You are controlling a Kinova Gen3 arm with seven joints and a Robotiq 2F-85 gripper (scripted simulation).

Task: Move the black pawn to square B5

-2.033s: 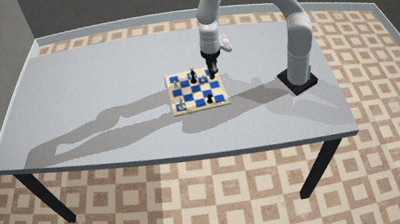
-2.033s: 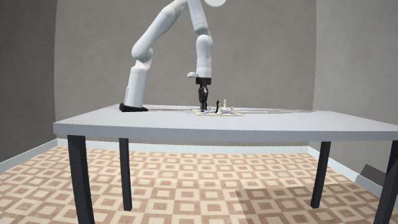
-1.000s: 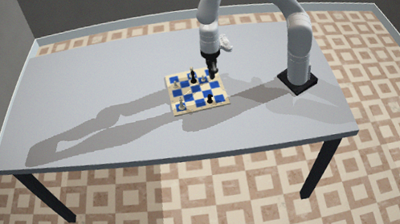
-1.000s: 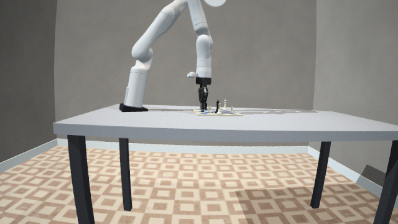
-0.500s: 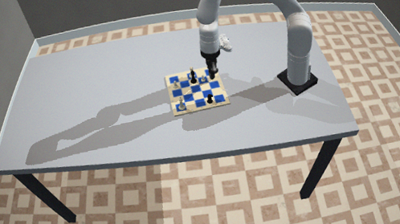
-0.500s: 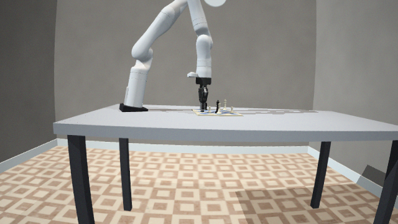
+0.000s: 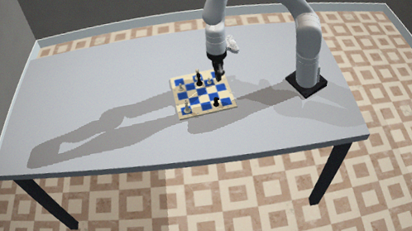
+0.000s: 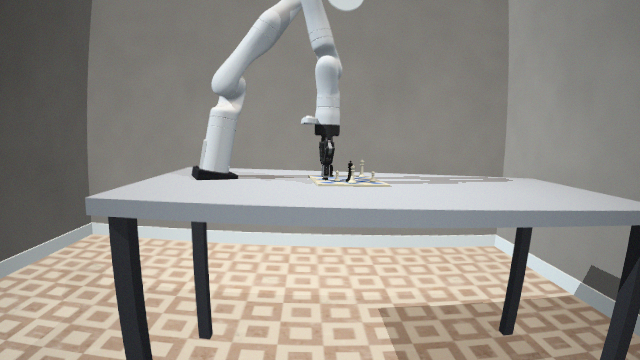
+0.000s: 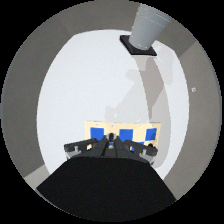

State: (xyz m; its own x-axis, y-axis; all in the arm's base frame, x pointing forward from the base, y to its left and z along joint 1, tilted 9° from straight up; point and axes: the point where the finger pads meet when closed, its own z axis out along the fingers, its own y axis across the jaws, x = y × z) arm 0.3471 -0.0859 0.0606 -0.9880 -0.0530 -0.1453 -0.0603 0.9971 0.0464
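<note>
Now: the black pawn 1 cm below my hand. Also, from my hand: tall black piece 8 cm ahead; chessboard 7 cm ahead, 4 cm to the left, 3 cm below.
</note>
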